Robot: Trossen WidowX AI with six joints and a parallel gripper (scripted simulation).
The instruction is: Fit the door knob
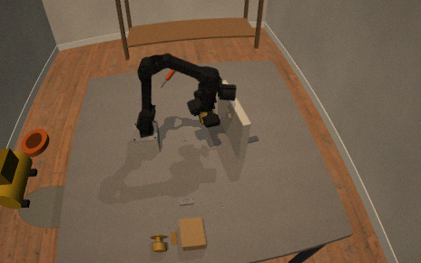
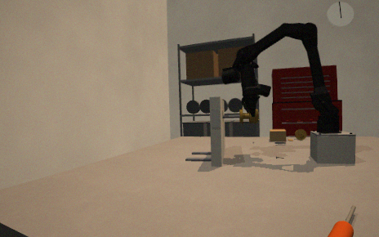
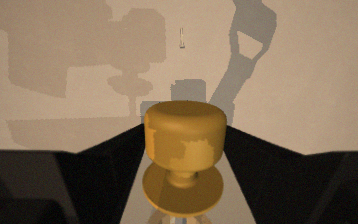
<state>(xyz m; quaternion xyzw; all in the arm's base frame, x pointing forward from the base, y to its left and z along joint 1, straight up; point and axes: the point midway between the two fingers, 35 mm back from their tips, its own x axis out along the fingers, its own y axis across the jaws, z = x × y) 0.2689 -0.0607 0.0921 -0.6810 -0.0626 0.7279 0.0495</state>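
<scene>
The wood door panel lies 130 mm ahead of my hand, 50 mm below it and 10 mm to the left of it. Also, from my hand: tan block: 460 mm to the right, 190 mm behind, 160 mm below; then orange-handled tool: 550 mm to the left, 180 mm below, 80 mm behind.
</scene>
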